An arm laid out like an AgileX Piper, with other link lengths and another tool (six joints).
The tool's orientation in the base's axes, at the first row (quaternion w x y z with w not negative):
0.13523, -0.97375, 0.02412, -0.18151
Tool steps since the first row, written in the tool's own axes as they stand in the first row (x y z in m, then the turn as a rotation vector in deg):
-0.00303, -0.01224, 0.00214, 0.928, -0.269, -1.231
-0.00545, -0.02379, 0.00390, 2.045, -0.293, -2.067
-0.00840, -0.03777, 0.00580, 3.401, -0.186, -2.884
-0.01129, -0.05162, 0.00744, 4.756, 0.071, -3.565
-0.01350, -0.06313, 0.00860, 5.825, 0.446, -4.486
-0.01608, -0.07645, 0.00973, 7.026, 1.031, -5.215
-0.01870, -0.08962, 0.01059, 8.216, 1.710, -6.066
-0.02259, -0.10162, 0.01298, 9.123, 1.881, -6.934
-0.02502, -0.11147, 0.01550, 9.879, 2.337, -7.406
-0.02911, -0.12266, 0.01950, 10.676, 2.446, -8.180
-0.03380, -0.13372, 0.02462, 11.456, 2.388, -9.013
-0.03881, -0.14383, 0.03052, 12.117, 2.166, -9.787
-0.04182, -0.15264, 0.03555, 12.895, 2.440, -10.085
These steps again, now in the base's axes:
-0.00208, 0.01261, 0.00036, 0.422, -0.144, 1.500
-0.00373, 0.02441, 0.00108, 1.163, -0.441, 2.644
-0.00583, 0.03863, 0.00216, 2.134, -0.882, 3.819
-0.00796, 0.05265, 0.00345, 3.154, -1.433, 4.831
-0.00963, 0.06423, 0.00478, 3.820, -2.131, 5.926
-0.01166, 0.07759, 0.00649, 4.680, -2.995, 6.838
-0.01382, 0.09073, 0.00839, 5.485, -3.979, 7.830
-0.01662, 0.10326, 0.00816, 6.019, -4.452, 8.877
-0.01800, 0.11361, 0.00774, 6.555, -5.083, 9.439
-0.02040, 0.12579, 0.00578, 7.020, -5.462, 10.380
-0.02295, 0.13819, 0.00256, 7.448, -5.693, 11.415
-0.02552, 0.14990, -0.00172, 7.786, -5.740, 12.399
-0.02654, 0.15995, -0.00488, 8.405, -6.154, 12.862

